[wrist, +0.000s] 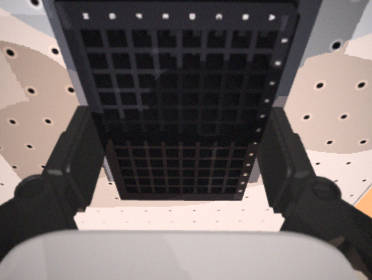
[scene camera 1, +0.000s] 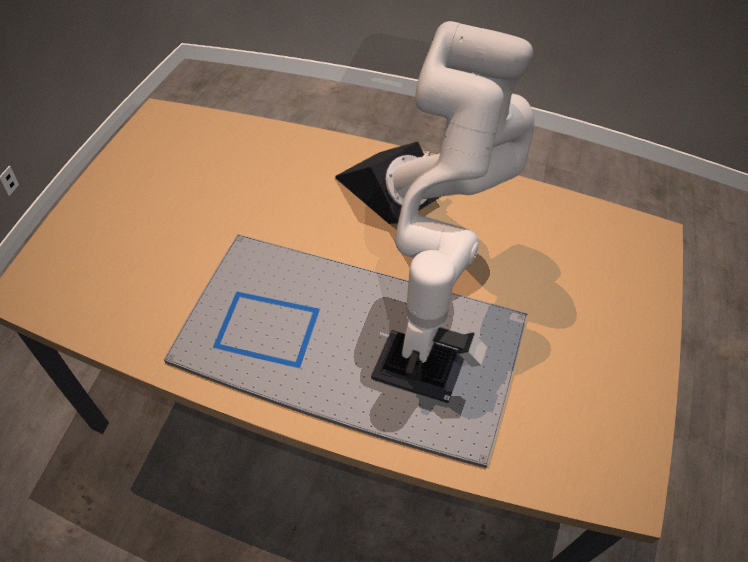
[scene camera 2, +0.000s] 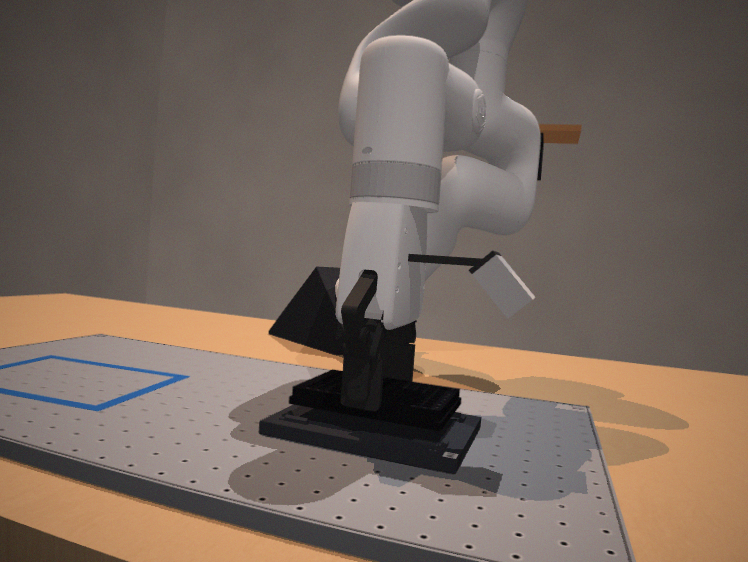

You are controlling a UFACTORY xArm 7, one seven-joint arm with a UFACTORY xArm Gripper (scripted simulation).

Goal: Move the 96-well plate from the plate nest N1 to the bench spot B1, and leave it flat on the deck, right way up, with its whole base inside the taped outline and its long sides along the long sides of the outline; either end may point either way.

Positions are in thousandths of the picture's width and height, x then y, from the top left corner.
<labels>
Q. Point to a dark plate nest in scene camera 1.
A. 531, 677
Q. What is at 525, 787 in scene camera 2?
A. A dark plate nest.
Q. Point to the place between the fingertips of the gripper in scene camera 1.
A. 562, 638
</labels>
